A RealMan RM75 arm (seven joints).
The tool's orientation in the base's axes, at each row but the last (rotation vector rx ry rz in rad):
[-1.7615 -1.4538 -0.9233]
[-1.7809 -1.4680 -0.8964]
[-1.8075 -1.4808 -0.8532]
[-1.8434 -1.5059 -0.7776]
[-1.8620 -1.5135 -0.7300]
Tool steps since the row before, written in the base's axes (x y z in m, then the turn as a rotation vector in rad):
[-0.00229 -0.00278 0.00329 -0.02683 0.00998 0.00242]
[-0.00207 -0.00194 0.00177 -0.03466 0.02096 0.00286]
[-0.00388 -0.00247 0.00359 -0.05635 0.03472 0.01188]
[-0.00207 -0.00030 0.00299 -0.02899 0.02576 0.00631]
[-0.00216 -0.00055 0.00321 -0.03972 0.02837 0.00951]
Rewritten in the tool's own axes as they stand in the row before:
[0.00105 -0.00200 -0.00432 0.00369 -0.02817 0.00427]
[0.00014 -0.00184 -0.00279 0.00888 -0.03765 0.01234]
[0.00091 -0.00370 -0.00442 0.02066 -0.06187 0.01636]
[0.00176 -0.00229 -0.00223 0.01563 -0.03304 0.01441]
[0.00164 -0.00243 -0.00258 0.01765 -0.04435 0.01394]

